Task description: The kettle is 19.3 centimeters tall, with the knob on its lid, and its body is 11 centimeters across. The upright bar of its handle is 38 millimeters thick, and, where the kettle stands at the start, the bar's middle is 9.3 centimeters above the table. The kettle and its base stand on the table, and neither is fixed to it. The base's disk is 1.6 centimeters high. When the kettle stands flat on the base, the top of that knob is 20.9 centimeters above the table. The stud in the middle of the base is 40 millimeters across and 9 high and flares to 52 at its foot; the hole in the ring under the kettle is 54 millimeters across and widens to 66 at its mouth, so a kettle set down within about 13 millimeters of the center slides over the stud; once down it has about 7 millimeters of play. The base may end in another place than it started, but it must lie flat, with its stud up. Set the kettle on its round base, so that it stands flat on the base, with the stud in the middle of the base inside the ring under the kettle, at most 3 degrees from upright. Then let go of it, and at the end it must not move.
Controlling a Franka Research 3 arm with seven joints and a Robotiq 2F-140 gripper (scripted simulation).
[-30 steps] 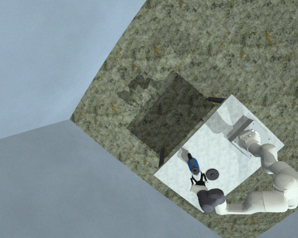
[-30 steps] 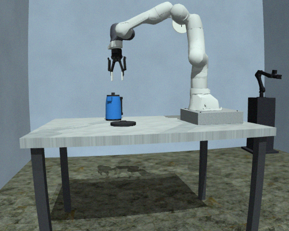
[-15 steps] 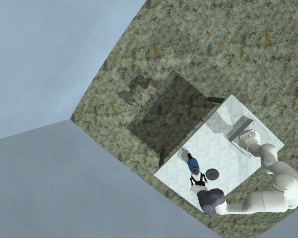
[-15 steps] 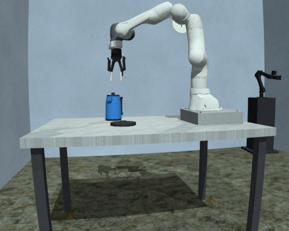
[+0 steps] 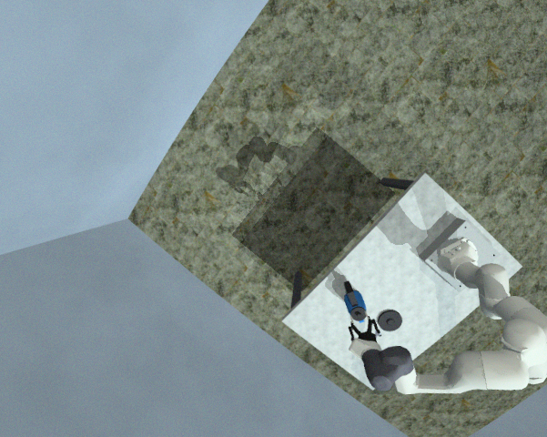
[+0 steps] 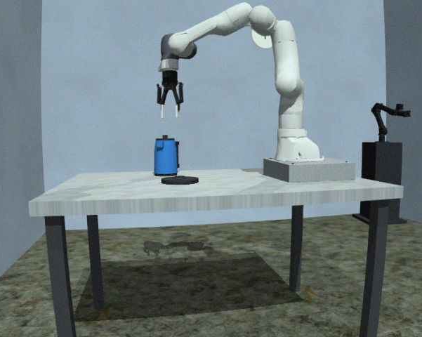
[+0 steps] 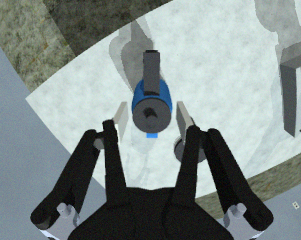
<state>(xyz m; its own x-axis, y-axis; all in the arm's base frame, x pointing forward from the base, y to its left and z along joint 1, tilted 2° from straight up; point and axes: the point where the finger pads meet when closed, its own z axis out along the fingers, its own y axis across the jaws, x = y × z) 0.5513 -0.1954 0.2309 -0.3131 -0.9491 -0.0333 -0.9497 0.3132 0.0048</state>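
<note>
Now: hand 210 mm above the blue kettle, 30 mm to the right of it and 10 mm short of it. Also, from my hand: black round base 340 mm to the left, 300 mm below, 60 mm behind.
</note>
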